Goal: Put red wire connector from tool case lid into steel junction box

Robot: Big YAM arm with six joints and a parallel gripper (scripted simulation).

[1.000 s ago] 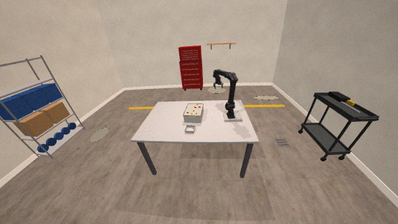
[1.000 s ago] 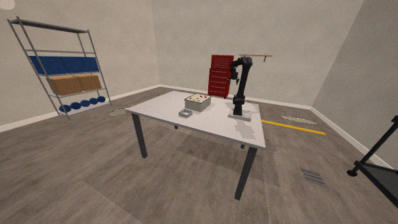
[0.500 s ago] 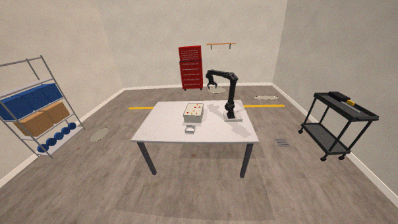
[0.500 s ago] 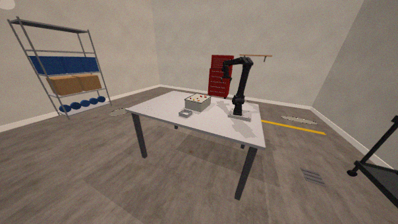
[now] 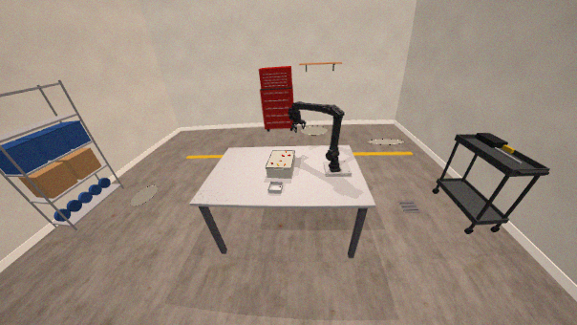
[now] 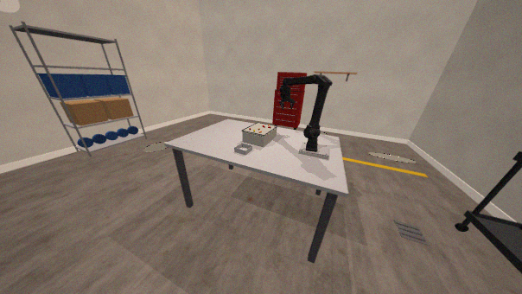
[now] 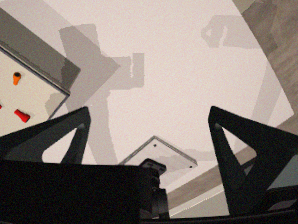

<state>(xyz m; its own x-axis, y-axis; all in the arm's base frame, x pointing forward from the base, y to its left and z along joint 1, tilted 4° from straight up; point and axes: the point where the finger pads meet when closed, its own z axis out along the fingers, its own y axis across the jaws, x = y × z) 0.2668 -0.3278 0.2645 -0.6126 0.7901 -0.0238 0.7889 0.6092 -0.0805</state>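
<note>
My hand is 260 mm short of the red wire connector, 330 mm to the right of it and 150 mm above it. Round my hand: tool case: 190 mm ahead, 260 mm to the left, 180 mm below; then yellow connector: 210 mm ahead, 370 mm to the left, 150 mm below.
</note>
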